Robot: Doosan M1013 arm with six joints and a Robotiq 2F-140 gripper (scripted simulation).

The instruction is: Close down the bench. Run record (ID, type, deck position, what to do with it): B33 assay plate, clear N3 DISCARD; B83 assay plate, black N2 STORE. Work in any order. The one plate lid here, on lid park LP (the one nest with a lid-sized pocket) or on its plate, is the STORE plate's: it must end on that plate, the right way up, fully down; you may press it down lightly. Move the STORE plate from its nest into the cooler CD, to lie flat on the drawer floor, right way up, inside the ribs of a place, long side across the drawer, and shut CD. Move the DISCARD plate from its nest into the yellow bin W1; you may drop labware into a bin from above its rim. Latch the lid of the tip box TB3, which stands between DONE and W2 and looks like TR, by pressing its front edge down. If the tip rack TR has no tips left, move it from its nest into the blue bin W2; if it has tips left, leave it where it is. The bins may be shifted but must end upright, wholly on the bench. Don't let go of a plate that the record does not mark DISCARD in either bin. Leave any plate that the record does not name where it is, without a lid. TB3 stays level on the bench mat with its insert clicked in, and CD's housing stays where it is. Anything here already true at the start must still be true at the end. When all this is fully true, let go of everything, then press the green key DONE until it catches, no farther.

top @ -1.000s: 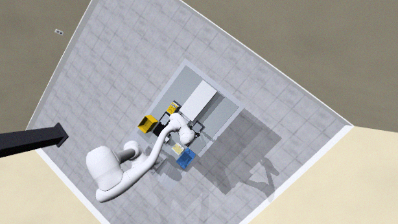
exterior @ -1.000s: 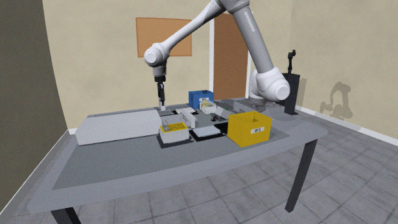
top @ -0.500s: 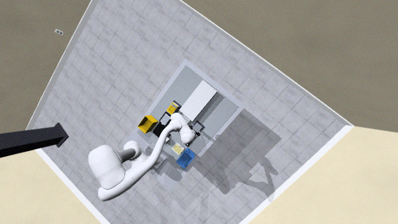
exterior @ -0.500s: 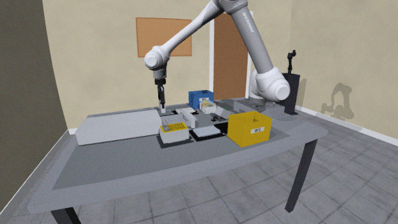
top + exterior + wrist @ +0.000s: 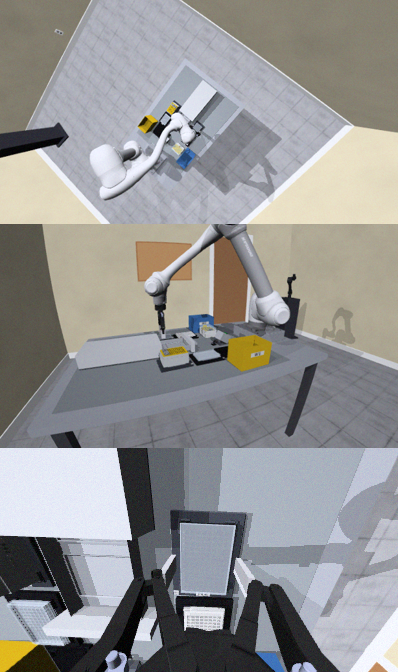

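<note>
Right now my hand is 30 mm above the see-through plate lid. Round my hand: cooler CD: 90 mm ahead, 210 mm to the left, 20 mm below; then drawer: 40 mm behind, 190 mm to the left, 30 mm below; then black plate: 40 mm below.
</note>
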